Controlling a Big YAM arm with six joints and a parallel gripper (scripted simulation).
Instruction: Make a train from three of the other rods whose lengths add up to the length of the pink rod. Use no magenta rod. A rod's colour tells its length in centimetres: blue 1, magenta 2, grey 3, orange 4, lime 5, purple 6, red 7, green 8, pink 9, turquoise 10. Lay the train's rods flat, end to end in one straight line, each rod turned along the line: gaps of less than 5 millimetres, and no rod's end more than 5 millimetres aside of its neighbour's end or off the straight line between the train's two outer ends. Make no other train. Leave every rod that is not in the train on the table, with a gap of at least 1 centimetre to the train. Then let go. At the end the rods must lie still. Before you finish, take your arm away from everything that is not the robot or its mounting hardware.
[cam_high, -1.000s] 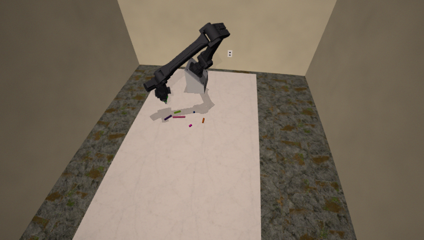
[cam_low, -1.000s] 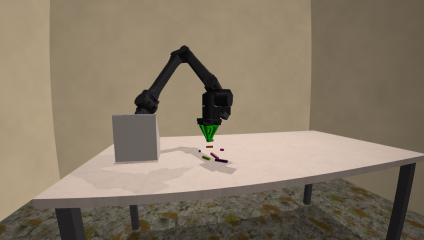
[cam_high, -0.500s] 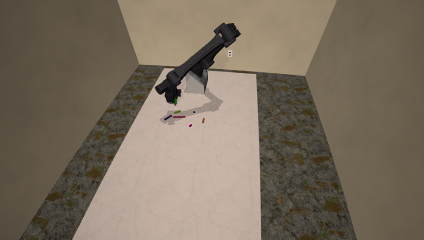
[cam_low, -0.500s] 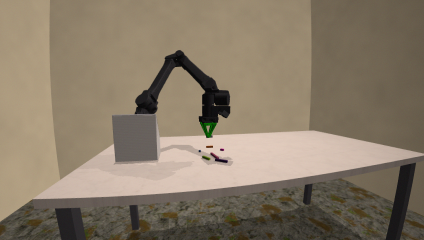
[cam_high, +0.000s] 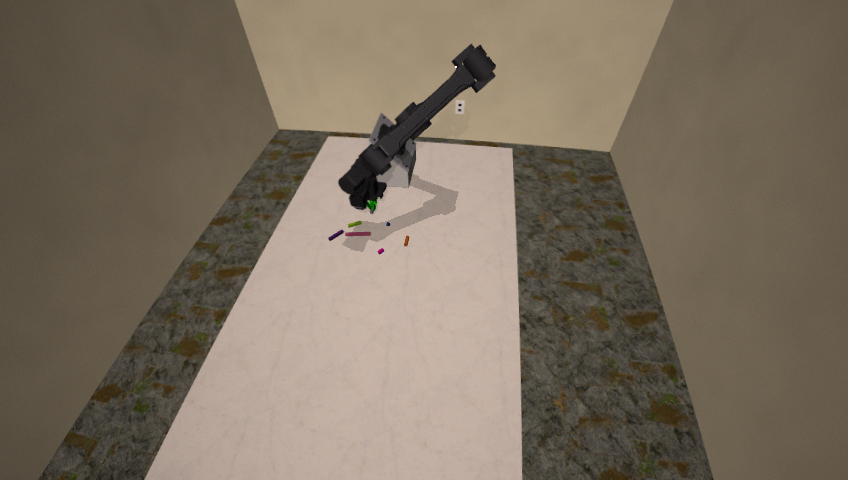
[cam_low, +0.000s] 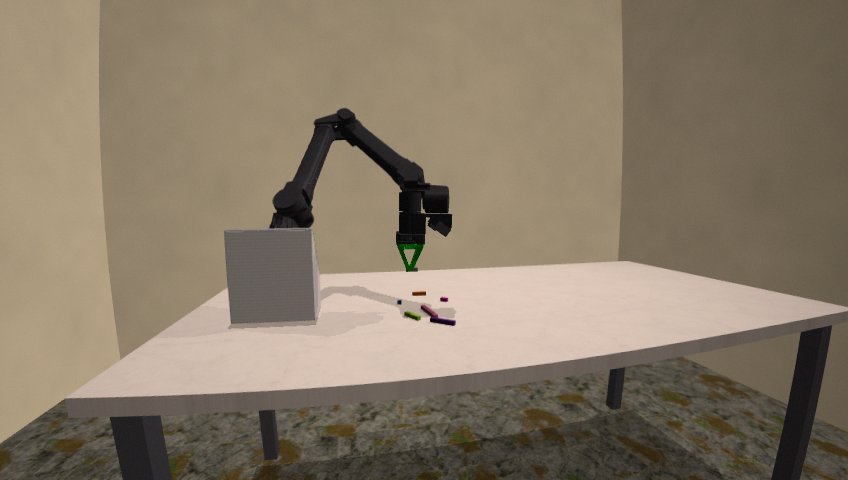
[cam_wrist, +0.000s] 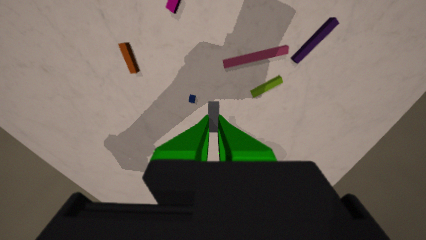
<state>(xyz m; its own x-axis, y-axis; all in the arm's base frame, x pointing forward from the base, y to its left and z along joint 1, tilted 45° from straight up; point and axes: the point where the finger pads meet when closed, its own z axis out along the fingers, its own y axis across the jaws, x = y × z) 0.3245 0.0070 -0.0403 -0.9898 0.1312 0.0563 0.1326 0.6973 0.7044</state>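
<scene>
Right now my hand is 2 cm past the blue rod, 4 cm to the right of it and 10 cm above it. From my hand the other things lie so: pink rod 3 cm ahead, 6 cm to the right, 10 cm below; then grey rod 1 cm ahead; then lime rod 1 cm behind, 8 cm to the right, 10 cm below.
</scene>
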